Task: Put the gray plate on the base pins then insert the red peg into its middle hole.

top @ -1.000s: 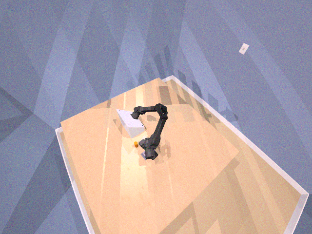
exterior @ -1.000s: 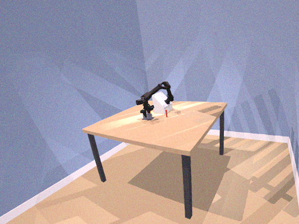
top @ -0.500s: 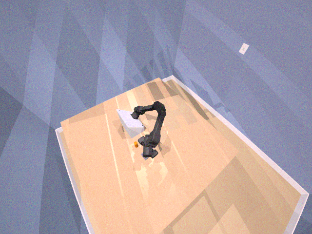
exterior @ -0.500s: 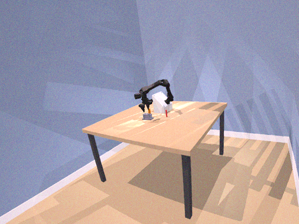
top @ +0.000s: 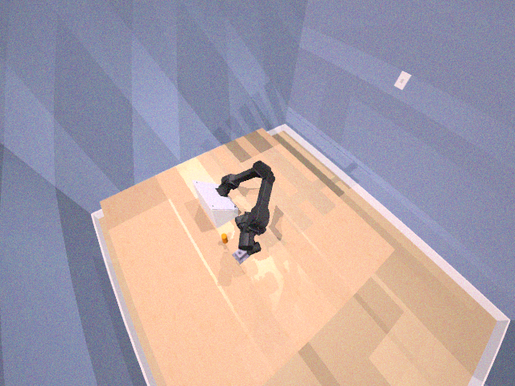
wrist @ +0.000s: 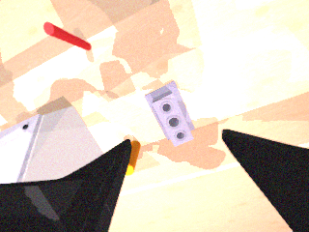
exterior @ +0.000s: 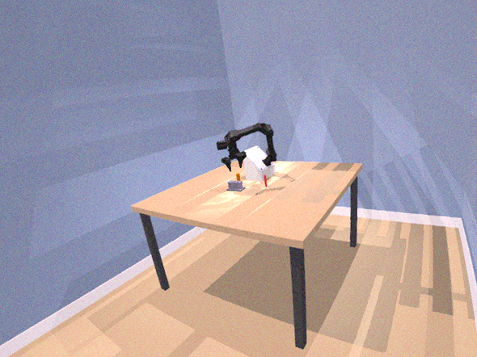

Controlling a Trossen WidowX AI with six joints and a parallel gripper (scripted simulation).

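My gripper tip is now 11 cm past the red peg, 16 cm to the right of it and 10 cm above it. The rest, counted from my gripper tip: gray plate (2 cm to the right, 10 cm below); orange cylinder (11 cm behind, 8 cm to the right, 10 cm below); gray base (2 cm to the right, 14 cm below).
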